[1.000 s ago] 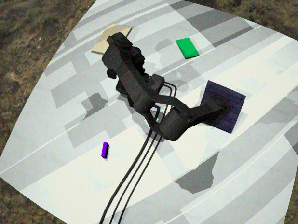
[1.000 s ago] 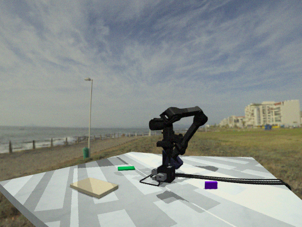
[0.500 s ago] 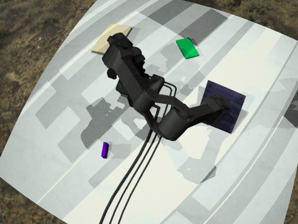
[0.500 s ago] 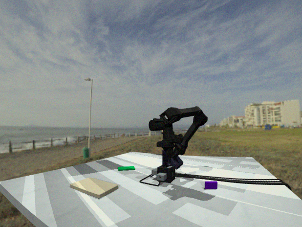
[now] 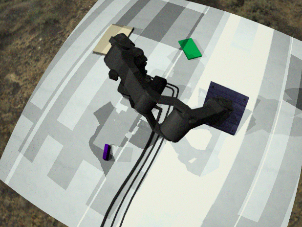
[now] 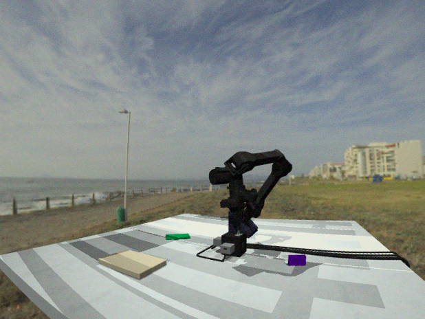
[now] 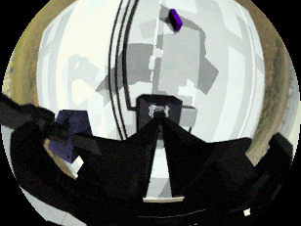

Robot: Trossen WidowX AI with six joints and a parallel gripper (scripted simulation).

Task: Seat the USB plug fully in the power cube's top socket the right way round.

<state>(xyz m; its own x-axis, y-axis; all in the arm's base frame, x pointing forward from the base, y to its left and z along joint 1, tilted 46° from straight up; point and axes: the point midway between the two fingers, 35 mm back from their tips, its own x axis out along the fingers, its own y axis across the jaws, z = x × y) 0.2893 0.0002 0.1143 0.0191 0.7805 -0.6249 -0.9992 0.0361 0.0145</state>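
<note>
My gripper tip is 2 cm above the USB plug. Round my gripper tip: green card (35 cm to the right, 12 cm below, 8 cm behind); then purple block (22 cm to the left, 11 cm below, 4 cm ahead); then tan slab (29 cm ahead, 28 cm to the right, 11 cm below).
</note>
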